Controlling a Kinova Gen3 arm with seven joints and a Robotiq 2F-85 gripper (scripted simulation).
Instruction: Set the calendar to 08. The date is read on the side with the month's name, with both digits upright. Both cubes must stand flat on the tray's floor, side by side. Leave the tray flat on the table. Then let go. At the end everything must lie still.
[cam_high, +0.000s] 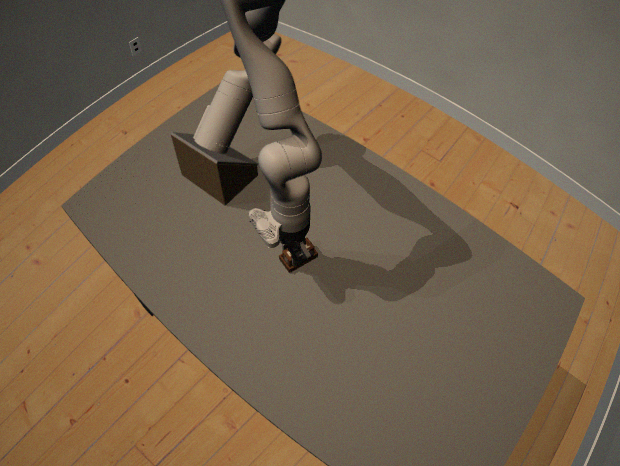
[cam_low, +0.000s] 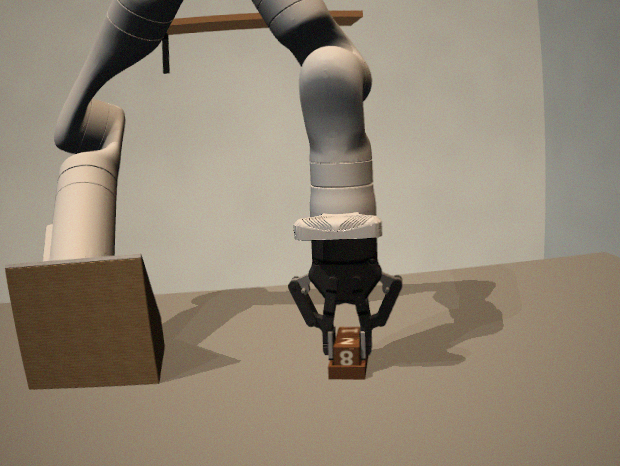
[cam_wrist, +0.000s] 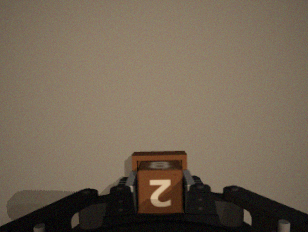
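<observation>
The brown tray is 30 mm below my hand and 20 mm to the left of it. From my hand the other things lie so: brown cube: 10 mm below.
</observation>
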